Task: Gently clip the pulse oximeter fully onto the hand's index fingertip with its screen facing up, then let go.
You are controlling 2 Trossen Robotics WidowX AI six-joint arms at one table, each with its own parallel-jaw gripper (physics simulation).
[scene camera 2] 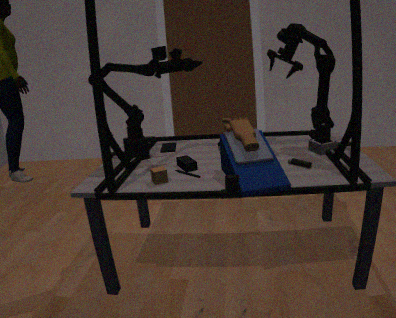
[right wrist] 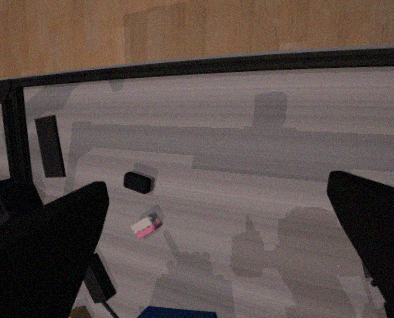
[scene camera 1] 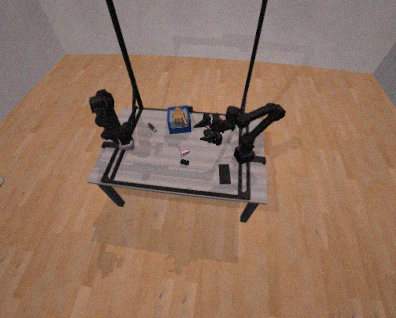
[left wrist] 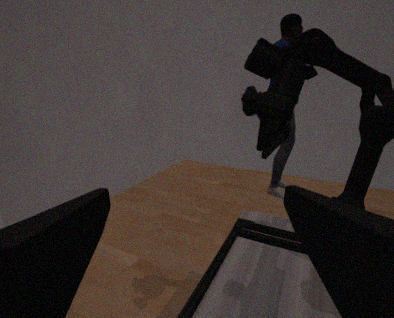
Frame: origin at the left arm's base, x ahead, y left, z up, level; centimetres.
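Seen in the pictures: left gripper, fingertip midpoint: (scene camera 2: 198, 62) (scene camera 1: 196, 132) (left wrist: 198, 196); right gripper, fingertip midpoint: (scene camera 2: 278, 74) (right wrist: 217, 187) (scene camera 1: 125, 142) (left wrist: 261, 154); left arm's base, link origin: (scene camera 2: 135, 138) (scene camera 1: 245, 150); right arm's base, link origin: (scene camera 2: 323, 140) (scene camera 1: 125, 141).
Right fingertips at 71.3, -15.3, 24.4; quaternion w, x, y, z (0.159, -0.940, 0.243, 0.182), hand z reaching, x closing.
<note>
Pixels of each thing's top centre, then the offset from my right fingertips to it, as dx, dy, dz.
- pink device, top centre: (right wrist: 141, 228) (scene camera 1: 184, 150) -34.1, -4.6, -30.7
- black rounded item, top centre: (right wrist: 133, 184) (scene camera 1: 184, 161) -30.9, +4.0, -30.6
- dark slab, top centre: (right wrist: 48, 147) (scene camera 2: 168, 146) (scene camera 1: 224, 173) -53.2, +22.1, -33.0
- black box, top centre: (right wrist: 90, 282) (scene camera 2: 186, 159) -56.5, -11.9, -30.3
- pen, top centre: (scene camera 2: 186, 172) -59.6, -19.9, -32.9
- tan cube, top centre: (scene camera 2: 158, 169) -71.2, -21.4, -28.8
- dark cylinder, top centre: (scene camera 2: 299, 159) -17.9, -37.6, -31.1
A small white and pink device (scene camera 1: 184, 151) (right wrist: 146, 226), seemingly the pulse oximeter, lies on the table apart from the hand; its screen is too small to make out. The tan hand (scene camera 1: 179, 117) (scene camera 2: 243, 132) rests on a grey pad on the sloping blue block (scene camera 2: 262, 177) (right wrist: 179, 313), its index fingertip bare as far as I can see. My left gripper (scene camera 2: 201, 63) (left wrist: 198, 196) is open and empty, level in the air left of the hand in scene camera 2. My right gripper (scene camera 2: 280, 73) (right wrist: 217, 187) is open and empty, high above the table, right of the hand in that view.
A black rounded item (scene camera 1: 184, 162) (right wrist: 138, 182) lies near the device. A dark slab (scene camera 1: 224, 174) (right wrist: 50, 146), a black box (scene camera 2: 187, 163), a pen (scene camera 2: 188, 173), a tan cube (scene camera 2: 159, 175) and a dark cylinder (scene camera 2: 300, 163) lie around. Black frame posts stand at the table's sides.
</note>
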